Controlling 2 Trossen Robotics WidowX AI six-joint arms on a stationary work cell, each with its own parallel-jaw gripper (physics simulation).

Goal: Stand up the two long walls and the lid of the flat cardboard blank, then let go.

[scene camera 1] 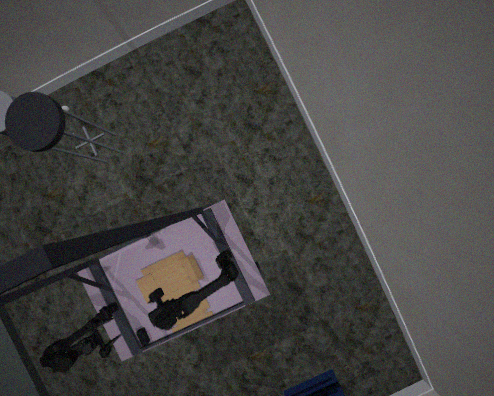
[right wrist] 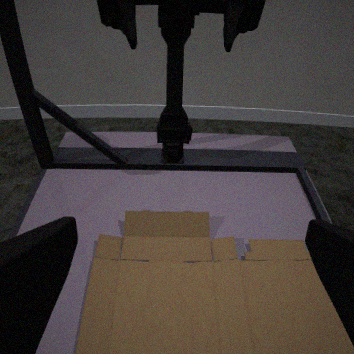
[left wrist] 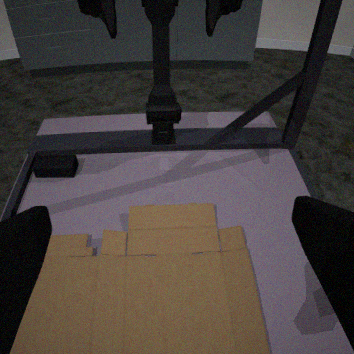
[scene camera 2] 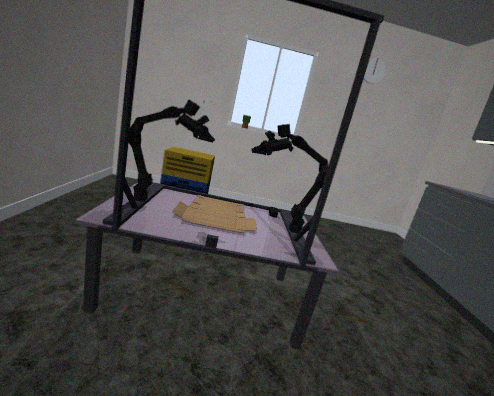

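Pixels of known places: left gripper, fingertip midpoint: (scene camera 1: 152, 310) (right wrist: 180, 45) (left wrist: 172, 213) (scene camera 2: 213, 141); right gripper, fingertip midpoint: (scene camera 1: 117, 326) (right wrist: 194, 231) (left wrist: 161, 32) (scene camera 2: 251, 150); left arm's base, link origin: (scene camera 1: 226, 254) (right wrist: 172, 155) (scene camera 2: 139, 199); right arm's base, link origin: (scene camera 1: 113, 307) (left wrist: 162, 136) (scene camera 2: 294, 230).
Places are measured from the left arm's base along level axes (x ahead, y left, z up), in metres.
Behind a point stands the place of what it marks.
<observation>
The tan cardboard blank (scene camera 1: 170, 275) @(y -0.032, x 0.439, z -0.018 m) (scene camera 2: 215, 212) @(y 0.090, x 0.433, z -0.018 m) (left wrist: 150, 300) @(y 0.035, x 0.468, z -0.018 m) (right wrist: 175, 300) @(y 0.007, x 0.410, z -0.017 m) lies flat on the pink table (scene camera 1: 175, 235) @(y -0.278, x 0.278, z -0.019 m) (scene camera 2: 145, 227) @(y -0.298, x 0.139, z -0.019 m) (right wrist: 150, 190) @(y -0.055, x 0.120, z -0.019 m), its panels and flaps spread out. Neither a long wall nor the lid stands up. My left gripper (scene camera 2: 214, 140) @(y 0.000, x 0.353, z 0.409 m) (left wrist: 172, 213) @(y 0.000, x 0.353, z 0.409 m) (right wrist: 180, 45) @(y 0.000, x 0.353, z 0.409 m) is open and empty, high above the blank, angled down. My right gripper (scene camera 2: 253, 150) @(y 0.001, x 0.561, z 0.404 m) (left wrist: 161, 32) @(y 0.001, x 0.561, z 0.404 m) (right wrist: 194, 231) @(y 0.001, x 0.561, z 0.404 m) is open and empty, also high above it, facing the left one with a gap between them. The near part of the blank is cut off in both wrist views; the left arm covers part of it in scene camera 1.
A dark frame (scene camera 2: 342, 130) @(y -0.378, x 0.875, z 0.597 m) rises around the table, with diagonal braces near its posts. A small black block (scene camera 2: 273, 212) @(y 0.234, x 0.808, z 0.011 m) (left wrist: 56, 166) @(y 0.272, x 0.794, z 0.016 m) sits near the table's far edge; another dark block (scene camera 2: 212, 241) @(y -0.381, x 0.460, z 0.018 m) is at the near edge. A yellow and blue cabinet (scene camera 2: 187, 167) stands behind the table.
</observation>
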